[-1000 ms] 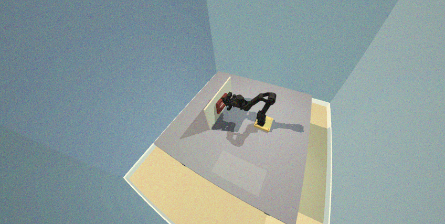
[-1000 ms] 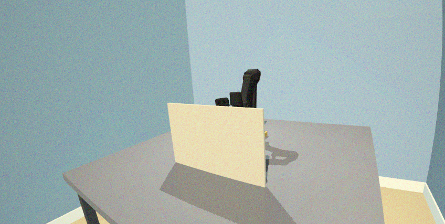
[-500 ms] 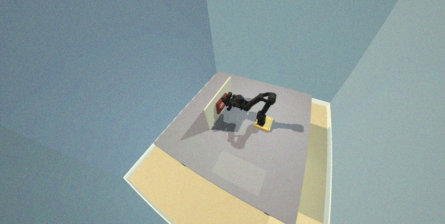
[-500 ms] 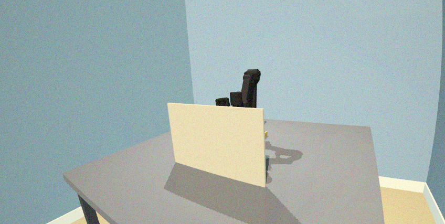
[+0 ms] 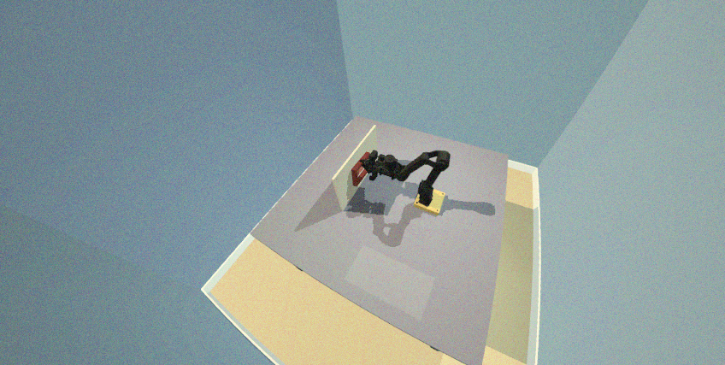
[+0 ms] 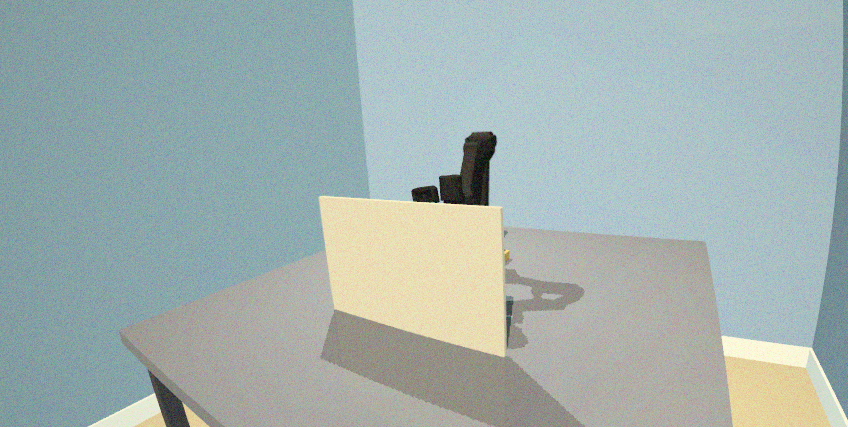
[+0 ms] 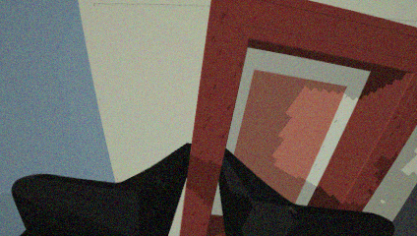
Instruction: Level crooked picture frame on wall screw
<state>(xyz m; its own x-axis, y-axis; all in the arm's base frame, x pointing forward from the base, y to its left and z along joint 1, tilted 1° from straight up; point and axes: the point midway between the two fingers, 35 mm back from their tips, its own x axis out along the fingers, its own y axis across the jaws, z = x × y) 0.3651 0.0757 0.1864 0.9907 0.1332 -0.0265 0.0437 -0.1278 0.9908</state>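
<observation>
The dark red picture frame is 10 mm to the left of my gripper tip and 50 mm below it. From my gripper tip the other things lie so: cream wall panel: 20 mm ahead, 10 mm to the right, 70 mm below.
</observation>
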